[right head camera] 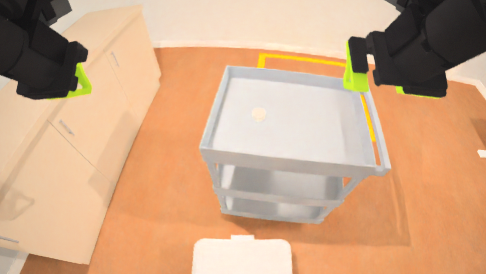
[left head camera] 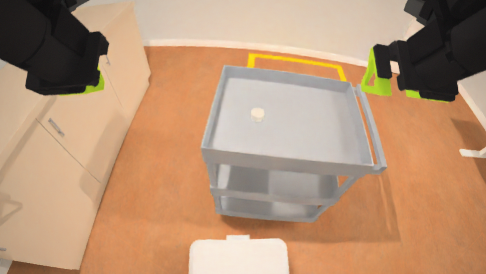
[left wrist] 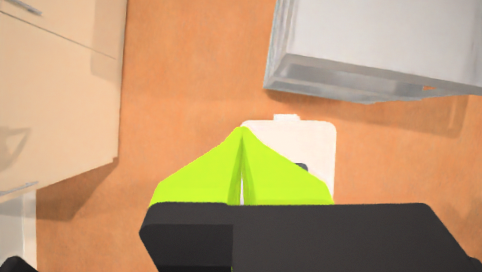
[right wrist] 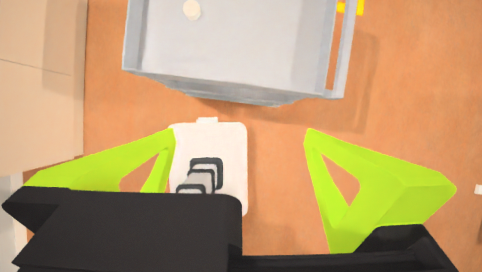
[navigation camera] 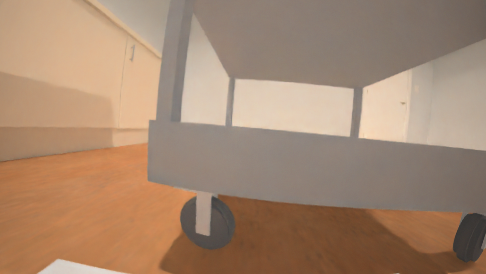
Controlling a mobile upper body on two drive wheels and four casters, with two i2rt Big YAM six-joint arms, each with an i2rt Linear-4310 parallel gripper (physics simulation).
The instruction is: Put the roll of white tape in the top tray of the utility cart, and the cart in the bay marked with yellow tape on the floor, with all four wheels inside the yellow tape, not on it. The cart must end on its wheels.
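Note:
The roll of white tape (left head camera: 257, 114) (right head camera: 258, 114) (right wrist: 192, 9) lies in the top tray of the grey utility cart (left head camera: 285, 159) (right head camera: 285, 159) (right wrist: 225, 55) (navigation camera: 300, 165). The cart stands upright; two of its wheels show in the navigation camera. Yellow tape (left head camera: 300, 61) (right head camera: 300, 59) (right wrist: 360, 7) shows on the floor beyond the cart and past its handle side; the rest of the bay is hidden. My left gripper (left head camera: 97, 87) (left wrist: 241, 135) is shut and empty, left of the cart. My right gripper (left head camera: 399, 95) (right head camera: 385, 91) (right wrist: 240, 136) is open and empty, above the handle side.
Beige cabinets (left head camera: 95, 105) (right head camera: 102, 110) (navigation camera: 65, 75) run along the left. My white base (left head camera: 239, 257) (right head camera: 242, 257) (right wrist: 230, 150) is close to the cart's near side. A wall stands behind the bay. A white object (left head camera: 472, 153) is at the right edge.

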